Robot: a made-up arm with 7 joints.
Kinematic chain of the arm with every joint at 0, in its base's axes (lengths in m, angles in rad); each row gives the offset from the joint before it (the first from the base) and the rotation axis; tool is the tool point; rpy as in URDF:
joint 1: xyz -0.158 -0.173 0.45 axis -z
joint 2: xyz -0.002 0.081 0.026 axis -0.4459 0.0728 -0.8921
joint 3: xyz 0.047 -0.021 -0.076 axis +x
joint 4: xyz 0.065 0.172 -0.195 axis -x
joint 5: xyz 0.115 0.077 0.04 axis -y
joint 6: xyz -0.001 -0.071 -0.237 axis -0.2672 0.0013 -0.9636
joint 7: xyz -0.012 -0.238 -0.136 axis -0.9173 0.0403 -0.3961
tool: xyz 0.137 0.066 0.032 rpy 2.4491 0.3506 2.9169
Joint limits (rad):
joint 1: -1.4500..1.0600
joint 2: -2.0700..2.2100
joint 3: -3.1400..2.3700
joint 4: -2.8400..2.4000
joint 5: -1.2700..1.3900
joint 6: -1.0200..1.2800
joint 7: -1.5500..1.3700
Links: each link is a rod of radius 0.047 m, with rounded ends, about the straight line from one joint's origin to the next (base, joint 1, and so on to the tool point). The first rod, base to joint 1, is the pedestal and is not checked.
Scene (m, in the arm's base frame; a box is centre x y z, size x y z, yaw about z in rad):
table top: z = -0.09
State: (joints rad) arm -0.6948 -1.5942 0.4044 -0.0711 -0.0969 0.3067 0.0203
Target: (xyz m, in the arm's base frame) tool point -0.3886 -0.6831 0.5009
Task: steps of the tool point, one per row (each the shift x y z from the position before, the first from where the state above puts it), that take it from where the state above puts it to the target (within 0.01 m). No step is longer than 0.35 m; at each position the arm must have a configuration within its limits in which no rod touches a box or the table.
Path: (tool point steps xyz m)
1: -0.0467 -0.3262 0.0918
2: 0.1404 -0.2896 0.0922
3: 0.2693 -0.1548 0.0789

